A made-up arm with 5 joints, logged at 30 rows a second.
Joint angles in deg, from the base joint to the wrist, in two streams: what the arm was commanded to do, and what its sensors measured. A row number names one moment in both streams.
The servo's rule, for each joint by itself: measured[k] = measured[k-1] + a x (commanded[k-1-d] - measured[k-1]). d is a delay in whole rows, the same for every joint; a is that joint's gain. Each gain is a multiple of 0.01, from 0.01 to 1. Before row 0 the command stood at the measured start. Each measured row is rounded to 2 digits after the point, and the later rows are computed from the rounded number. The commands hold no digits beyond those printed.
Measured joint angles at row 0:
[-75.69, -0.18, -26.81, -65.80, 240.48]
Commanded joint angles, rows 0 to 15:
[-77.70, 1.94, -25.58, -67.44, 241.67]
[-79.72, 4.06, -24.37, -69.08, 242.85]
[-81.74, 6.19, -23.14, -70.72, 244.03]
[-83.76, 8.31, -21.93, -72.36, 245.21]
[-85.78, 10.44, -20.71, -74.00, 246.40]
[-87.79, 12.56, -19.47, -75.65, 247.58]
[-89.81, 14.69, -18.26, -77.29, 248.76]
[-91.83, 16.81, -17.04, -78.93, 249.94]
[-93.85, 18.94, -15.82, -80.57, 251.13]
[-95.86, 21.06, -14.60, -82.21, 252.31]
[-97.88, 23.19, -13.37, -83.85, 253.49]
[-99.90, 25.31, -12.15, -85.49, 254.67]
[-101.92, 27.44, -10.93, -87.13, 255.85]
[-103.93, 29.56, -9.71, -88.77, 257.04]
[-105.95, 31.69, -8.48, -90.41, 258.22]
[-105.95, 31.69, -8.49, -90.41, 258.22]
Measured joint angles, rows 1 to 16:
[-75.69, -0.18, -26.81, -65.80, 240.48]
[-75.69, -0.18, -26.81, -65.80, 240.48]
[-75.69, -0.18, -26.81, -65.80, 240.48]
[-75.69, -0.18, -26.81, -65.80, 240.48]
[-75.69, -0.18, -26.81, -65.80, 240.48]
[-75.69, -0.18, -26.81, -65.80, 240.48]
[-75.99, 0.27, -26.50, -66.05, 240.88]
[-76.55, 1.07, -25.97, -66.50, 241.55]
[-77.33, 2.15, -25.26, -67.13, 242.39]
[-78.29, 3.44, -24.43, -67.91, 243.35]
[-79.41, 4.91, -23.50, -68.82, 244.39]
[-80.67, 6.52, -22.49, -69.84, 245.47]
[-82.04, 8.24, -21.43, -70.96, 246.59]
[-83.51, 10.04, -20.33, -72.16, 247.73]
[-85.06, 11.91, -19.20, -73.42, 248.89]
[-86.68, 13.83, -18.05, -74.74, 250.05]
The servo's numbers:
d 6
a 0.15 0.21 0.25 0.15 0.34

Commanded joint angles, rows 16 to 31:
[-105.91, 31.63, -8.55, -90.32, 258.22]
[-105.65, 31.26, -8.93, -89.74, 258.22]
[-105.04, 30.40, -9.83, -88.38, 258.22]
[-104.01, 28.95, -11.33, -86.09, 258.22]
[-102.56, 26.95, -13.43, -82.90, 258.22]
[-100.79, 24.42, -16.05, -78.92, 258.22]
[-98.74, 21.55, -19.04, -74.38, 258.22]
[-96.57, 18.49, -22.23, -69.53, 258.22]
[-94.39, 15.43, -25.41, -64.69, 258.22]
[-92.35, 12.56, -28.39, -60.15, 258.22]
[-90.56, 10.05, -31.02, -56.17, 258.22]
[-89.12, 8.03, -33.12, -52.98, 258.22]
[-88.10, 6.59, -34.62, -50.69, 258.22]
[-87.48, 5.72, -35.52, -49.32, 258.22]
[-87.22, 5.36, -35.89, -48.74, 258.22]
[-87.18, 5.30, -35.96, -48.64, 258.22]
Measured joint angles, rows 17 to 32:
[-88.36, 15.80, -16.88, -76.11, 251.22]
[-90.09, 17.80, -15.70, -77.52, 252.39]
[-91.86, 19.82, -14.51, -78.96, 253.57]
[-93.67, 21.87, -13.31, -80.43, 254.75]
[-95.51, 23.93, -12.10, -81.93, 255.93]
[-97.08, 25.56, -11.20, -83.20, 256.71]
[-98.40, 26.83, -10.54, -84.27, 257.22]
[-99.49, 27.76, -10.14, -85.09, 257.56]
[-100.32, 28.31, -10.06, -85.58, 257.78]
[-100.87, 28.44, -10.38, -85.66, 257.93]
[-101.12, 28.13, -11.14, -85.25, 258.03]
[-101.07, 27.35, -12.37, -84.30, 258.09]
[-100.72, 26.13, -14.04, -82.81, 258.13]
[-100.10, 24.53, -16.09, -80.82, 258.16]
[-99.24, 22.62, -18.42, -78.40, 258.18]
[-98.21, 20.51, -20.91, -75.66, 258.19]

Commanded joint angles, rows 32 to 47:
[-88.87, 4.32, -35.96, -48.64, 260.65]
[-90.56, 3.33, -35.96, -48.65, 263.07]
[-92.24, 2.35, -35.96, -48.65, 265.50]
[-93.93, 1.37, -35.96, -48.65, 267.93]
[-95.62, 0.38, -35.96, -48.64, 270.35]
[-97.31, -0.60, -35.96, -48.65, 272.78]
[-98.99, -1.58, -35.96, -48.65, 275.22]
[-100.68, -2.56, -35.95, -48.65, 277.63]
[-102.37, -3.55, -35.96, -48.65, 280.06]
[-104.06, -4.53, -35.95, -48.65, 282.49]
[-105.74, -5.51, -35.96, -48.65, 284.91]
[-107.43, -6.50, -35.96, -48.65, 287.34]
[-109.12, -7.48, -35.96, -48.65, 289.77]
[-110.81, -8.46, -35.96, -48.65, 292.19]
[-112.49, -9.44, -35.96, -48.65, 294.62]
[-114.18, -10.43, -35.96, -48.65, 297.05]
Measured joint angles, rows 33 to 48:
[-97.06, 18.31, -23.44, -72.74, 258.20]
[-95.87, 16.15, -25.86, -69.78, 258.21]
[-94.70, 14.14, -28.05, -66.92, 258.21]
[-93.62, 12.37, -29.92, -64.28, 258.21]
[-92.66, 10.90, -31.41, -61.95, 258.21]
[-91.84, 9.72, -32.55, -59.95, 258.21]
[-91.39, 8.59, -33.40, -58.25, 259.04]
[-91.27, 7.49, -34.04, -56.81, 260.41]
[-91.42, 6.41, -34.52, -55.59, 262.14]
[-91.80, 5.35, -34.88, -54.55, 264.11]
[-92.37, 4.31, -35.15, -53.66, 266.23]
[-93.11, 3.28, -35.35, -52.91, 268.46]
[-93.99, 2.26, -35.50, -52.27, 270.76]
[-94.99, 1.25, -35.61, -51.73, 273.10]
[-96.10, 0.24, -35.70, -51.27, 275.47]
[-97.29, -0.76, -35.76, -50.88, 277.86]

